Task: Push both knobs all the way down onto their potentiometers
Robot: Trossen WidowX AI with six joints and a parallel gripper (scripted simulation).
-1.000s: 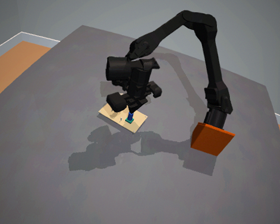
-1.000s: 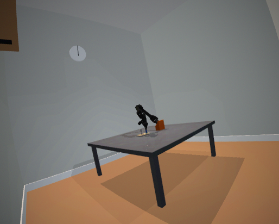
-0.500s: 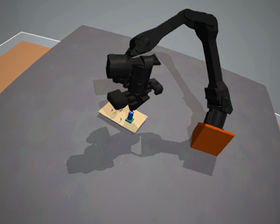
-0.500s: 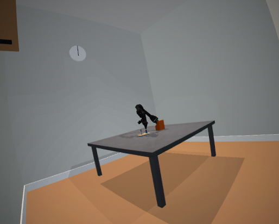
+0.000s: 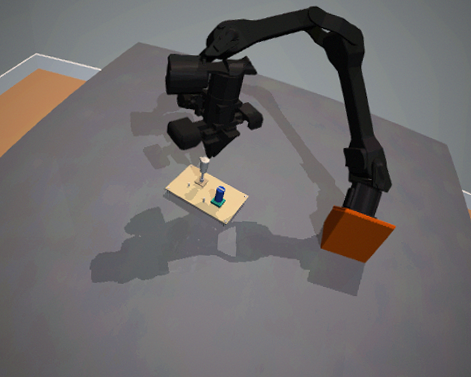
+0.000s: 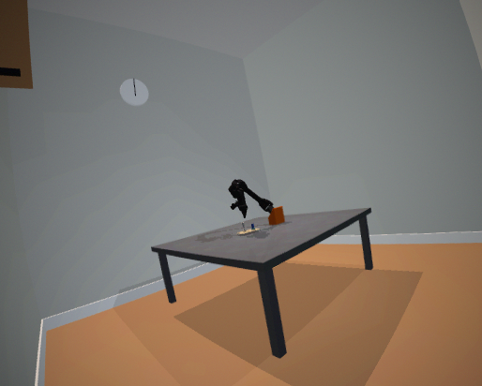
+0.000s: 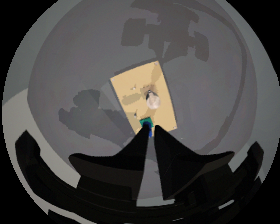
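Now: gripper tip 1 cm short of the grey knob, 2 cm to the left of it and 4 cm above it. From my gripper tip the other things lie so: blue knob 4 cm behind, 3 cm to the left, 7 cm below.
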